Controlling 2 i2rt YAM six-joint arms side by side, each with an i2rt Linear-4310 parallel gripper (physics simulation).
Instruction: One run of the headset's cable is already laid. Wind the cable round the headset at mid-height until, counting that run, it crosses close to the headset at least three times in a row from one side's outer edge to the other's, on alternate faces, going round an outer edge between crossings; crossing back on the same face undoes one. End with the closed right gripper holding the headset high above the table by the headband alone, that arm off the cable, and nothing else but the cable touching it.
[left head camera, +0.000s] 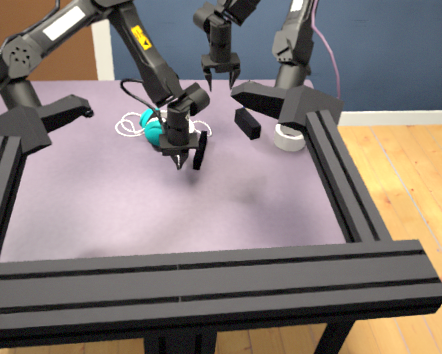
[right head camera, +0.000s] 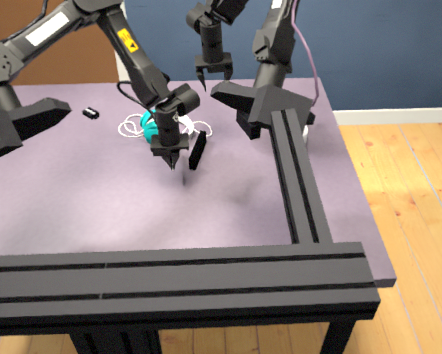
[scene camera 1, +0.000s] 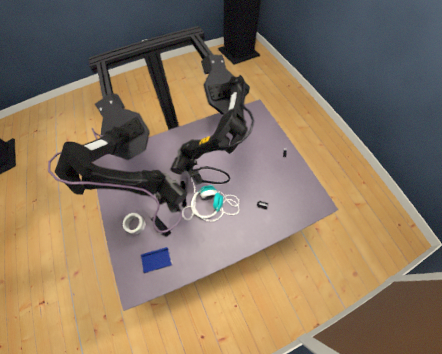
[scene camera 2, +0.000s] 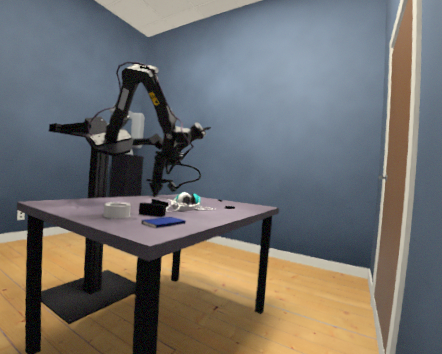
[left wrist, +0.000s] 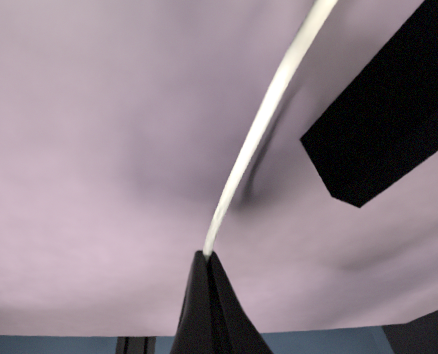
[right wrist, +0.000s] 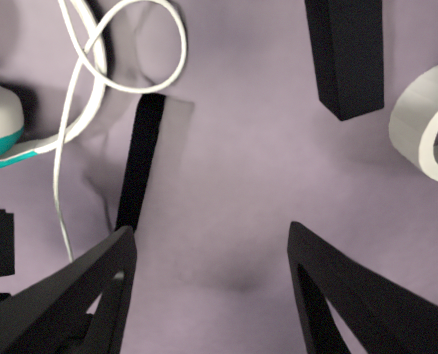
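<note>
The headset, with teal ear cups and a white headband, lies on the table. Its white cable forms loops at both sides of it in scene camera 1, crosses the headband in the right wrist view and runs to the left gripper. My left gripper is shut on the cable near its end, a little above the table. My right gripper is partly open and empty, above the table. The left arm hides part of the headset in both head views.
A thin black block stands beside the headset. Another black block and a white roll are farther over. A blue book and small black objects lie on the table.
</note>
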